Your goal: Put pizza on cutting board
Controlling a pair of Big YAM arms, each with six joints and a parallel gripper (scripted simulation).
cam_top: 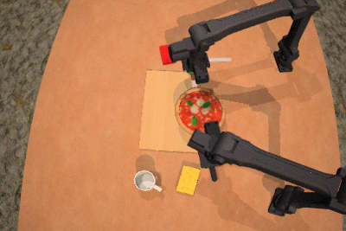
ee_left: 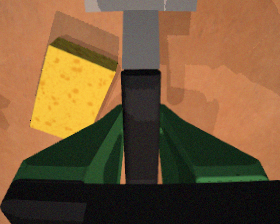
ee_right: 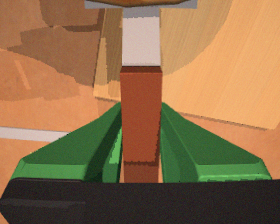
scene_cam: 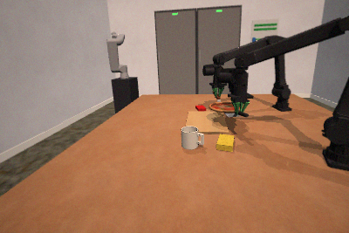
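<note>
The pizza is 14 cm to the left of my right hand, 5 cm behind it and 3 cm below it. Also, from my right hand: wooden cutting board 13 cm below, 12 cm to the left, 7 cm ahead; thin grey strip 16 cm to the right, 14 cm below, 8 cm behind; brown-handled turner 4 cm to the left, 2 cm below, 1 cm behind.
</note>
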